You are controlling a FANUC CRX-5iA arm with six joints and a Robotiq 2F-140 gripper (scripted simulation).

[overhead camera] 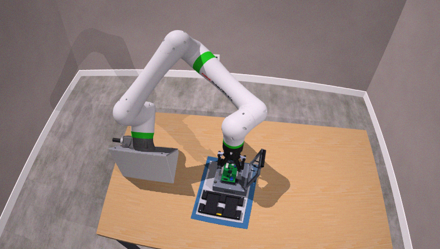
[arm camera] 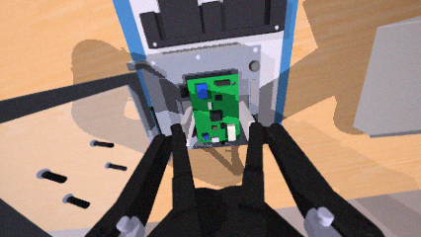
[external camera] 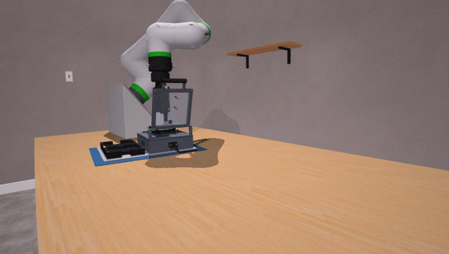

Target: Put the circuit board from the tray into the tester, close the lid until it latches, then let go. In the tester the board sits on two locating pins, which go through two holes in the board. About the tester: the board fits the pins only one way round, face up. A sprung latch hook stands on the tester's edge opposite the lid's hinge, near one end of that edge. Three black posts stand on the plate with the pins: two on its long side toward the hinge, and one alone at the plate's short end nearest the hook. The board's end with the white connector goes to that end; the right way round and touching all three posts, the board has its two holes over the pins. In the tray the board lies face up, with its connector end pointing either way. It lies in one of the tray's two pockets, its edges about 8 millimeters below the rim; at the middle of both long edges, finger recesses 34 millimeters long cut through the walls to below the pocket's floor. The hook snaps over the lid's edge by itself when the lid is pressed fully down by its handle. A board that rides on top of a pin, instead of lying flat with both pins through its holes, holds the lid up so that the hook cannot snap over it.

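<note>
The green circuit board lies 20 mm below my hand. The rest, counted from my hand: tester lid: 130 mm ahead, 10 mm to the right, 80 mm above.
</note>
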